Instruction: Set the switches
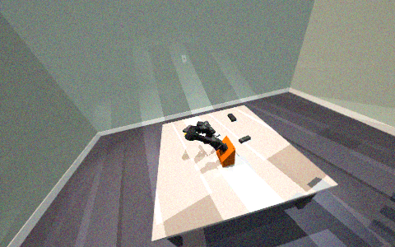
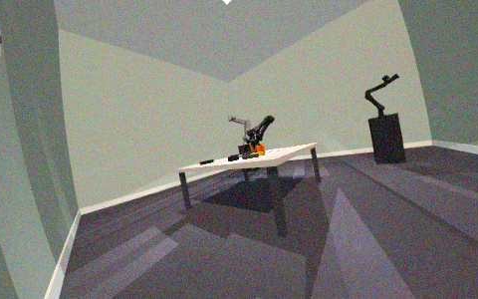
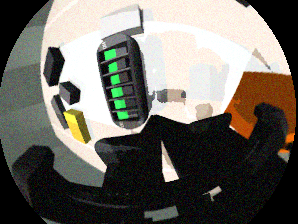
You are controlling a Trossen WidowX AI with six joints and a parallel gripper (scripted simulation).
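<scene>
Now: gripper tip 120 mm to the left of the grey box, 120 mm short of it and 50 mm above it. The rest, counted from my gripper tip: yellow block (220 mm ahead, 190 mm to the left, 40 mm below).
</scene>
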